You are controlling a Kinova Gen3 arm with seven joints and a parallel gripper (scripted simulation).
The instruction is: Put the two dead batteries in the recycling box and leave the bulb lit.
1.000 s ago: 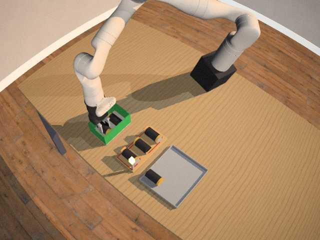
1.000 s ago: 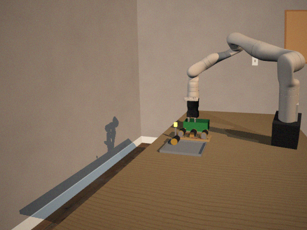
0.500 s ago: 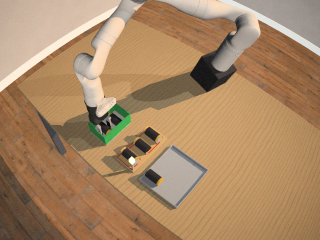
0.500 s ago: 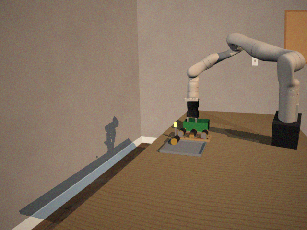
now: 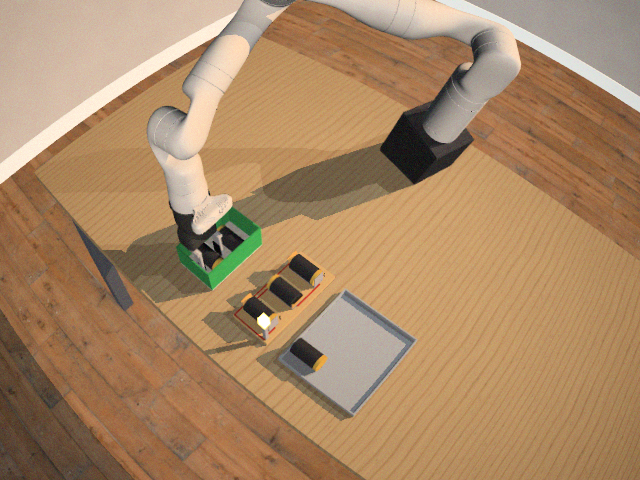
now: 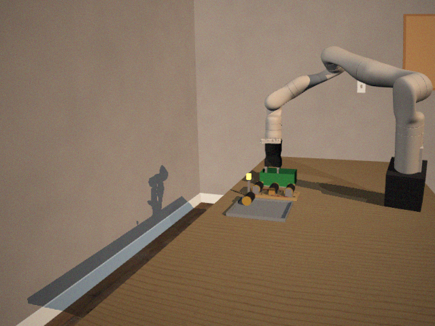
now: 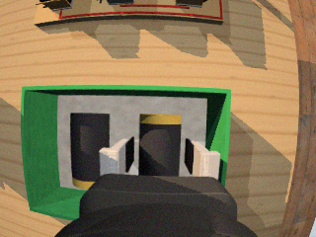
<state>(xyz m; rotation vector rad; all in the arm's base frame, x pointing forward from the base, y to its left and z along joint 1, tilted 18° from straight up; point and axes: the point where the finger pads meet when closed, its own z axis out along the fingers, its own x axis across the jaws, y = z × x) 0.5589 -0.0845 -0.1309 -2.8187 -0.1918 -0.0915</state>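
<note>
Now: hand 3 cm past the green recycling box and 1 cm above it. From my hand the other things lie so: grey tray: 8 cm behind, 33 cm to the left, 2 cm below.
</note>
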